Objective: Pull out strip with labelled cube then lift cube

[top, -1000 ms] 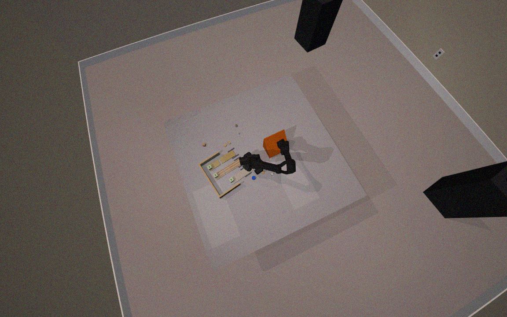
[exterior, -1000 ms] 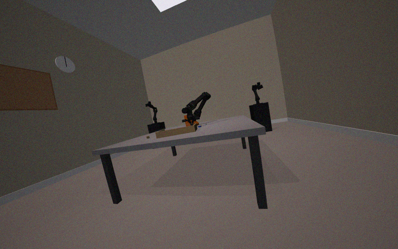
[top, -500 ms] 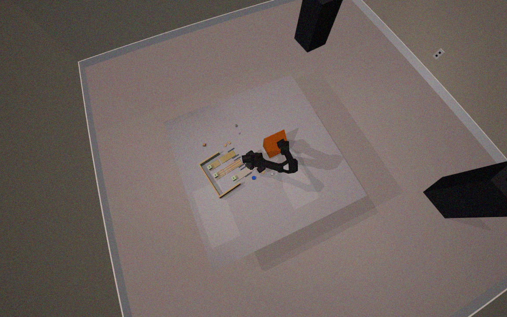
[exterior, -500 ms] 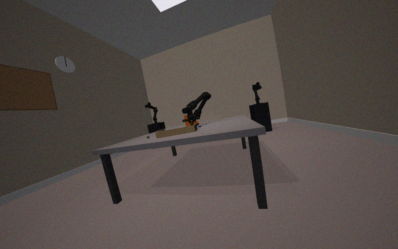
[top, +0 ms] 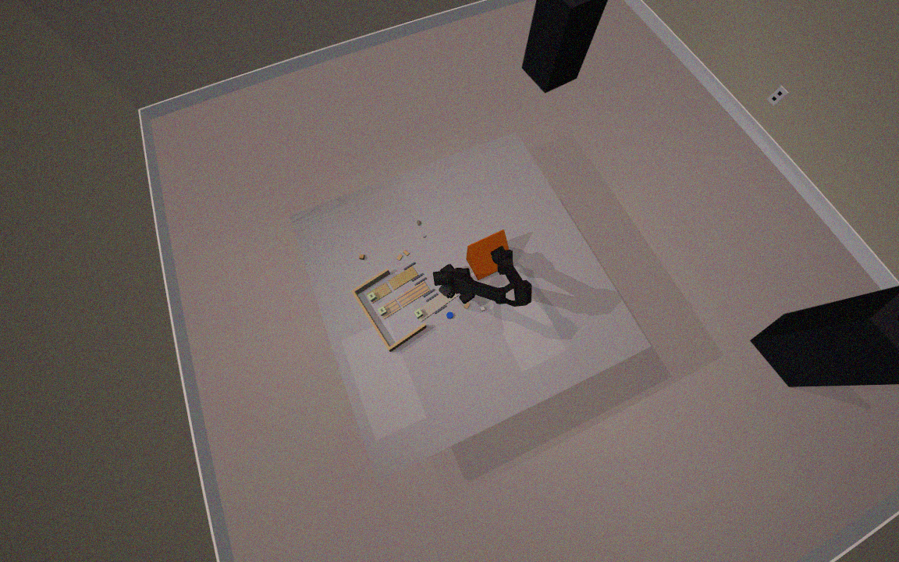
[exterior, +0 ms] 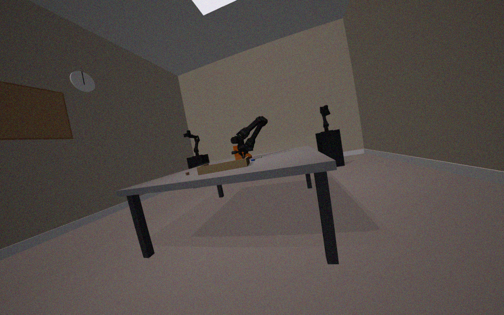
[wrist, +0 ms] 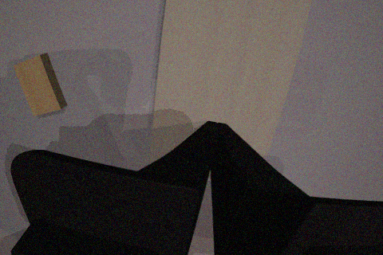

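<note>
My gripper tip is now 9 cm to the right of the blue disc and 9 cm short of it.
</note>
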